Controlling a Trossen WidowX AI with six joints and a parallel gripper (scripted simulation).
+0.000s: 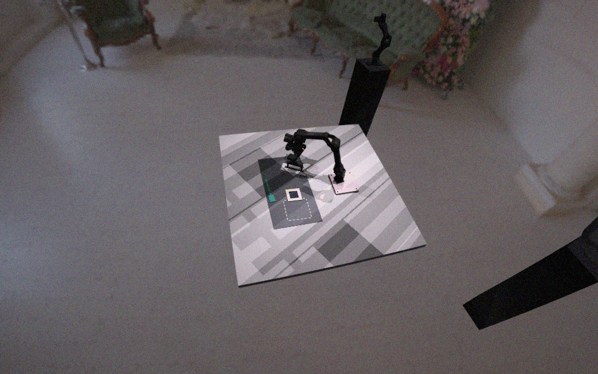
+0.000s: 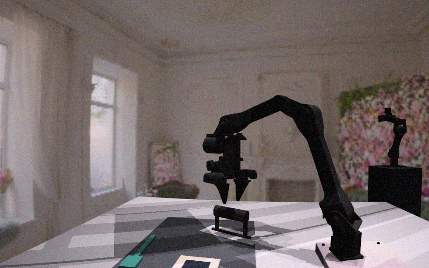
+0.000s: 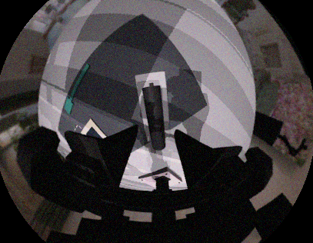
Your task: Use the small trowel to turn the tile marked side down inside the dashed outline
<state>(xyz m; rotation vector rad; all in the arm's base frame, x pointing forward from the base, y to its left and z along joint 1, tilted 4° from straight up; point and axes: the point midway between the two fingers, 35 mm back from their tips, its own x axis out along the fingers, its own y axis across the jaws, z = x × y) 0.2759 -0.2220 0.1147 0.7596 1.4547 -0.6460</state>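
Now: the trowel 20 mm behind my gripper tip, 10 mm to the left of it and 70 mm below it. Also, from my gripper tip: teal flat tool 260 mm ahead, 160 mm to the left, 100 mm below; tile 100 mm ahead, 230 mm to the left, 100 mm below; dark mat 120 mm ahead, 160 mm to the left, 130 mm below.
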